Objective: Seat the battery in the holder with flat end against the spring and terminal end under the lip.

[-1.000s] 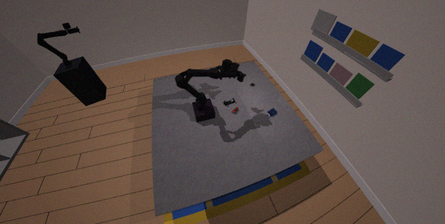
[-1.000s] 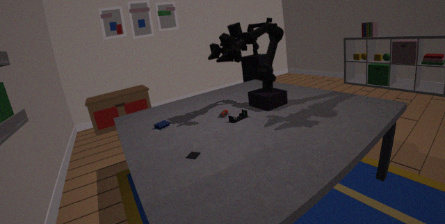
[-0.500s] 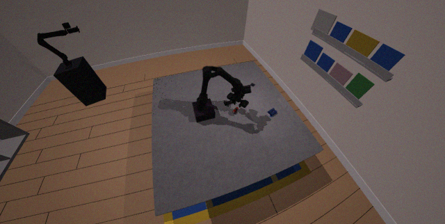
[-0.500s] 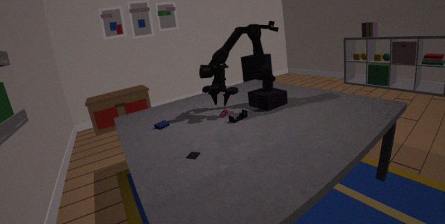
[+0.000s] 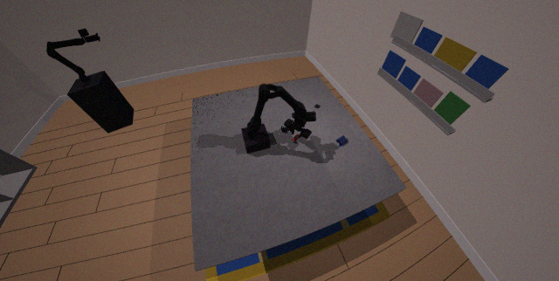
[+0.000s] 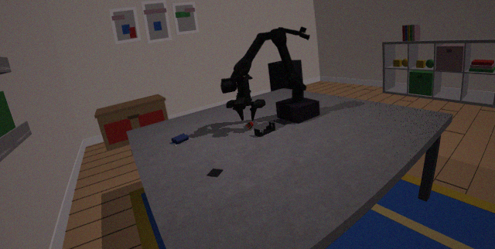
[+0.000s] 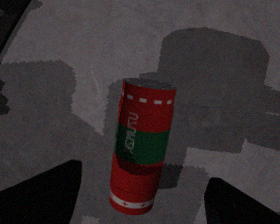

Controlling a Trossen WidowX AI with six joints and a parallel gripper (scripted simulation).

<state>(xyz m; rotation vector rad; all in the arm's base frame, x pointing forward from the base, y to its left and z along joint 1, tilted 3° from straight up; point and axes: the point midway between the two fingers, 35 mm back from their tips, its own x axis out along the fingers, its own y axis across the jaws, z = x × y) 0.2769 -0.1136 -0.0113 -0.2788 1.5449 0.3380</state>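
Right now the battery is 30 mm below my gripper tip. The rest, counted from my gripper tip: small dark flat piece: 360 mm ahead, 210 mm to the left, 40 mm below.
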